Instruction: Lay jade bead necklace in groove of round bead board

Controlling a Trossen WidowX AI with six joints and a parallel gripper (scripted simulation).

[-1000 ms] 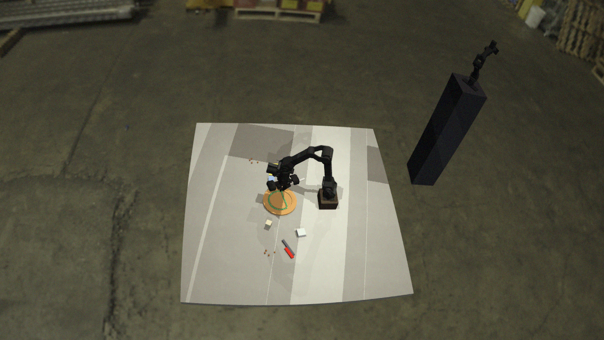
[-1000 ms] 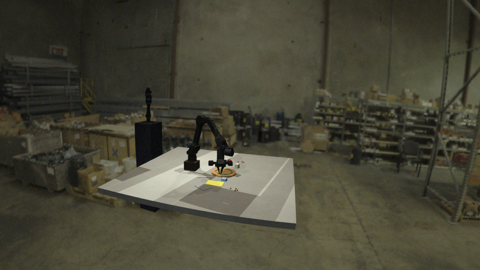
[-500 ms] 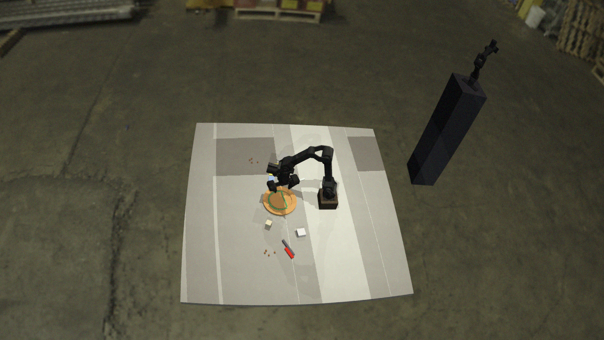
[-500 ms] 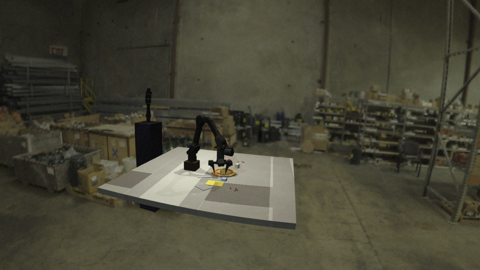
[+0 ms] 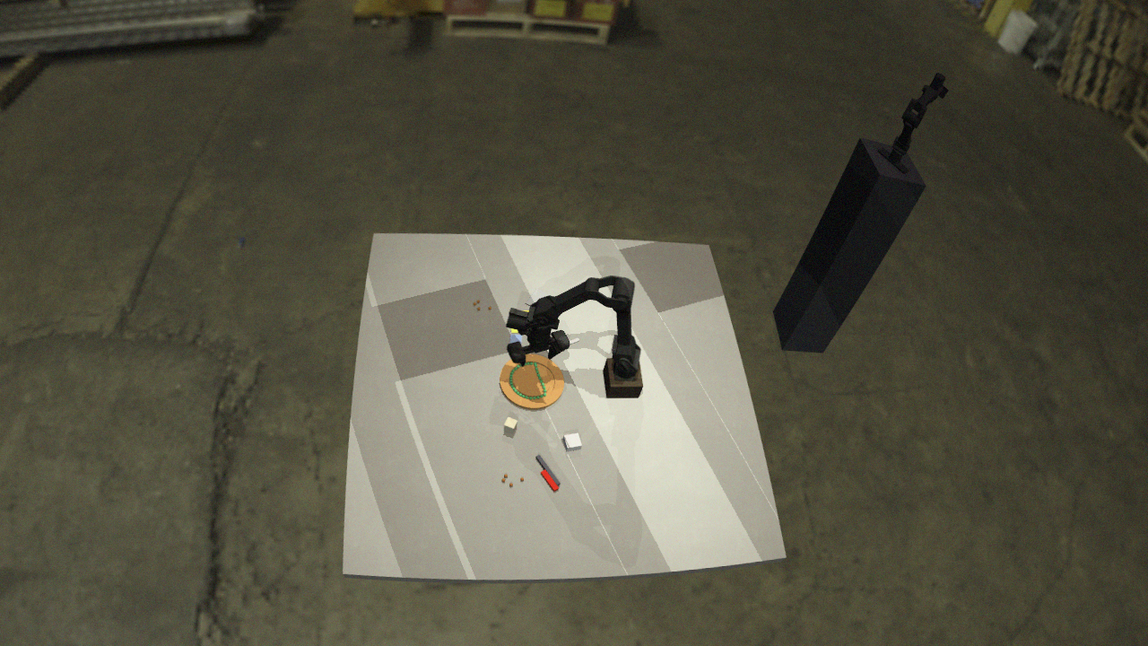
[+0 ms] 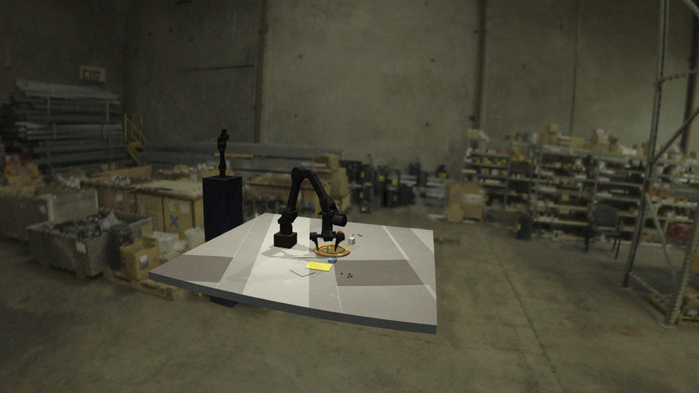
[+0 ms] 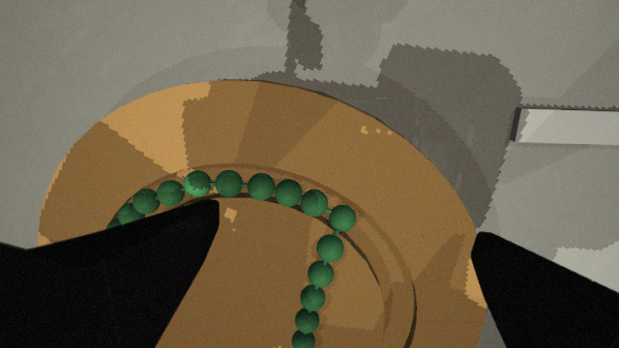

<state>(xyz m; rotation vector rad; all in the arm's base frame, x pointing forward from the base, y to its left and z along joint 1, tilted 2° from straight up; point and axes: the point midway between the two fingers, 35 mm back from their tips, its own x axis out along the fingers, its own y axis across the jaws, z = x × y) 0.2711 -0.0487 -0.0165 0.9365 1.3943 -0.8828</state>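
Right now the blue block is 6 cm ahead of my gripper tip, 9 cm to the right of it and 1 cm below it. Round my gripper tip: yellow pad 2 cm ahead, 17 cm to the right, 2 cm below; then white strip 9 cm behind, 9 cm to the right, 2 cm below; then cream cube 7 cm ahead, 24 cm to the left.
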